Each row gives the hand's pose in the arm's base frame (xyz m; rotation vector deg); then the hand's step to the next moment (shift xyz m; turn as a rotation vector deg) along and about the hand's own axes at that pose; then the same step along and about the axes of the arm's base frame.
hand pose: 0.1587 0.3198 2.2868 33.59 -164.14 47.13
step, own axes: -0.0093 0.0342 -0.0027 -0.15 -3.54 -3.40
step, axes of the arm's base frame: -0.0048 0.0312 -0.0163 1.50 -0.91 4.59
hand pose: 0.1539 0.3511 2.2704 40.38 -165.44 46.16
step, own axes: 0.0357 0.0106 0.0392 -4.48 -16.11 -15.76
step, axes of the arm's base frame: -0.0342 -0.0265 -0.0325 10.20 -2.42 20.44
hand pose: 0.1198 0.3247 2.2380 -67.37 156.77 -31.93
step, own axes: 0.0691 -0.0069 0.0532 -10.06 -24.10 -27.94
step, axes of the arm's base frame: -0.0303 -0.0694 -0.0438 16.53 0.04 34.49
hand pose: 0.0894 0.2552 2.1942 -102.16 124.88 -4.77
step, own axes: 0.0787 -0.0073 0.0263 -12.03 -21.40 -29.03
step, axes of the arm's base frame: 0.0011 -0.0733 -0.0396 14.01 2.36 35.26
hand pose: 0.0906 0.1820 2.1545 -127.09 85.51 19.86
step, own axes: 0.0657 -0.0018 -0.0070 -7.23 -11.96 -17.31
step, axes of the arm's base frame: 0.0267 -0.0561 -0.0224 7.59 1.20 20.88
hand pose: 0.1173 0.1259 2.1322 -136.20 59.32 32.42
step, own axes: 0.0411 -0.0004 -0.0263 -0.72 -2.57 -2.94
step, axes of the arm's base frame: 0.0308 -0.0379 -0.0012 2.02 0.24 3.41
